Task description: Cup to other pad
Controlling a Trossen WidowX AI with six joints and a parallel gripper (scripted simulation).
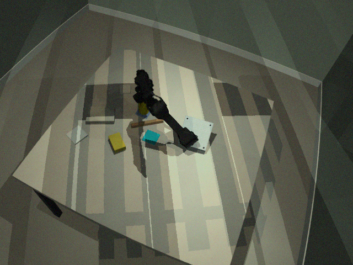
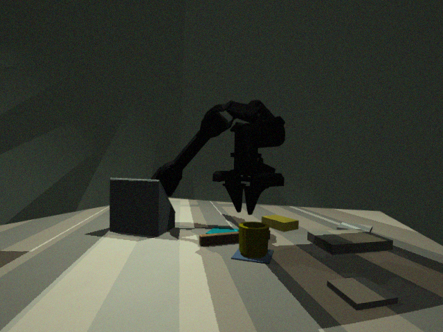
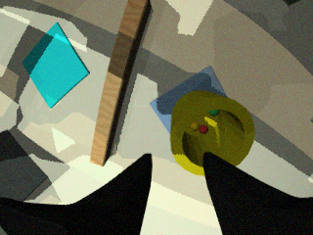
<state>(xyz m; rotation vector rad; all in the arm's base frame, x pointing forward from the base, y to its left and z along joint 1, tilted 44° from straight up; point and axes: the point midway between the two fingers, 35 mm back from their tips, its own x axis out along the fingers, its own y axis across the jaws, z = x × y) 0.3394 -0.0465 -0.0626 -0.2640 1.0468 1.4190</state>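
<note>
My gripper tip is 60 mm above the yellow cup, 20 mm short of it and 10 mm to the left of it. From my gripper tip the other things lie so: teal pad: 140 mm to the left, 110 mm behind, 100 mm below; then brown block: 90 mm below, 60 mm to the left, 40 mm behind.
</note>
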